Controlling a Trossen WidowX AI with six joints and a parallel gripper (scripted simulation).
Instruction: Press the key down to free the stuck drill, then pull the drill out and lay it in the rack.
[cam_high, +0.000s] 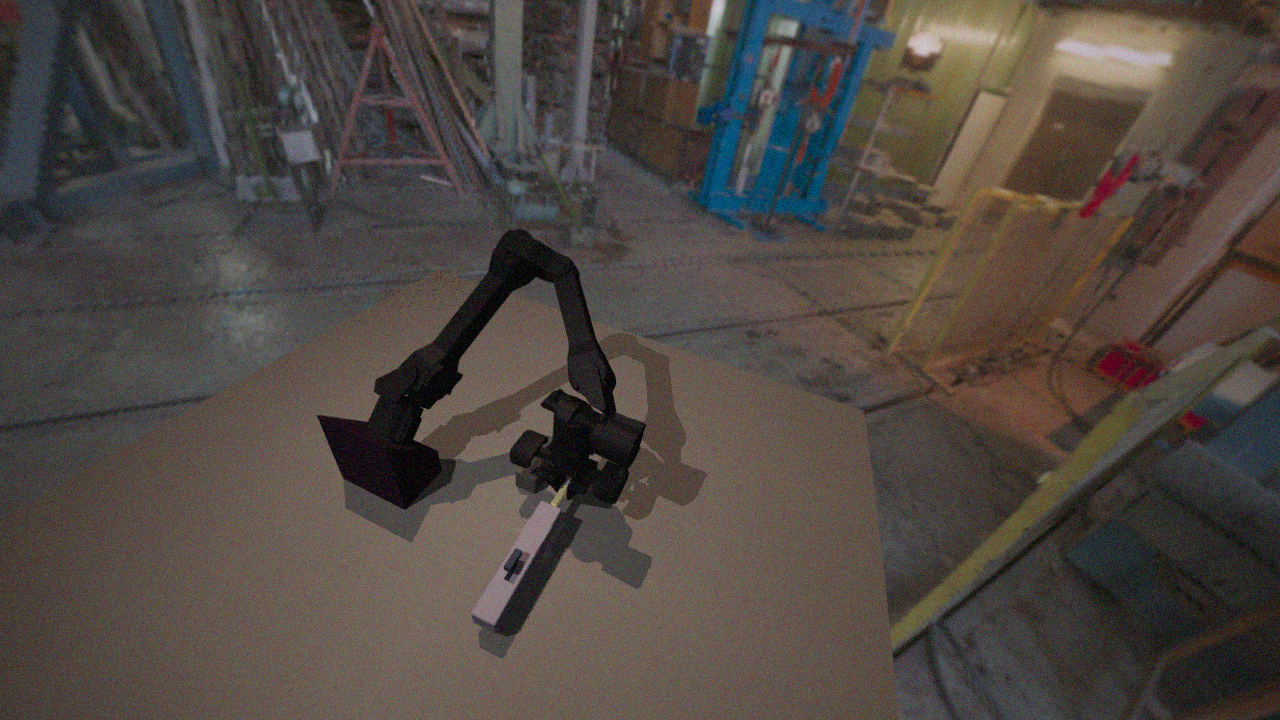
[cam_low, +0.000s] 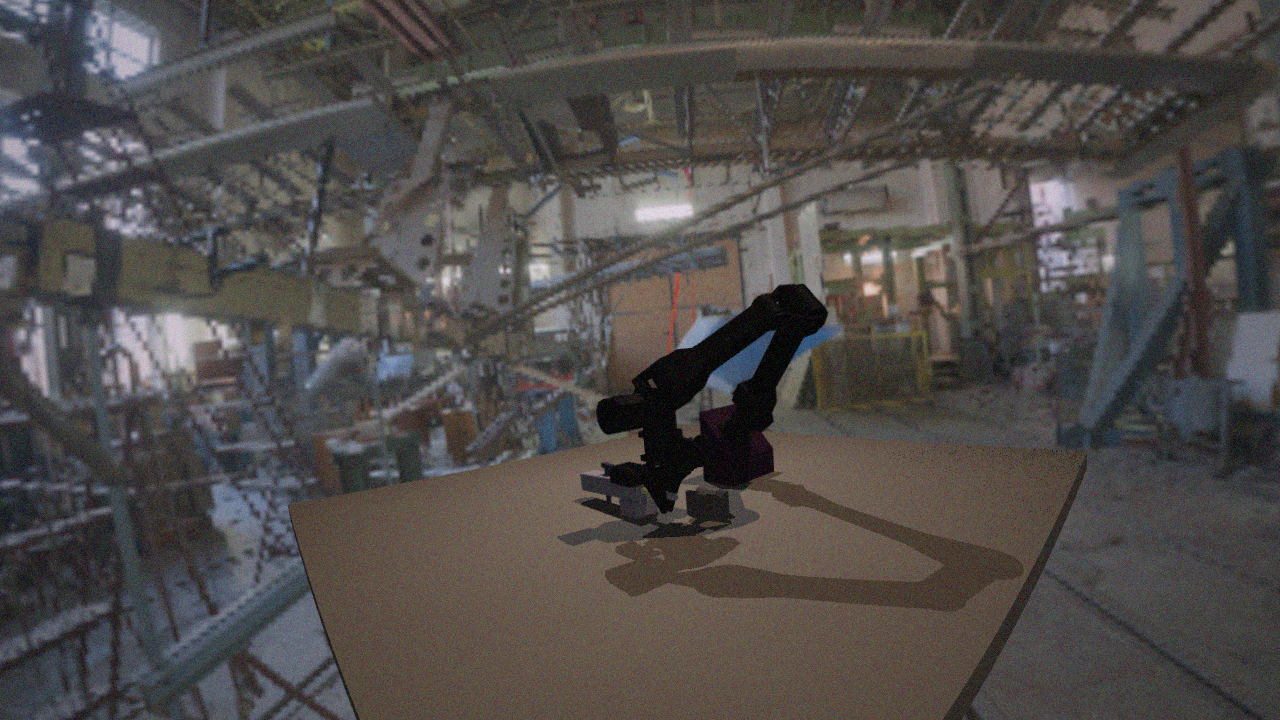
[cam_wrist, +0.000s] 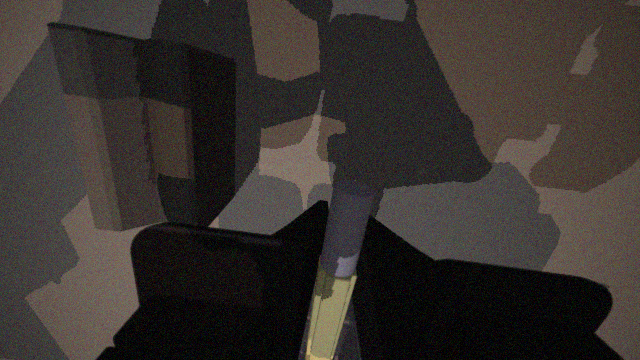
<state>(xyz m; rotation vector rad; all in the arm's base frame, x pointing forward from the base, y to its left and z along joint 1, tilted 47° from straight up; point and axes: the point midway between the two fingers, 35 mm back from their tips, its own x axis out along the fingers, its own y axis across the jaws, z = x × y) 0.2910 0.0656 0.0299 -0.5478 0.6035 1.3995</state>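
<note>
My gripper tip is now 7 cm past the rack and 3 cm to the right of it. The rest, counted from my gripper tip: dark key: 17 cm to the right, 3 cm above, 1 cm behind; then light-grey holder block: 14 cm to the right, 2 cm above, 1 cm behind; then drill: 4 cm to the right, 3 cm above.
</note>
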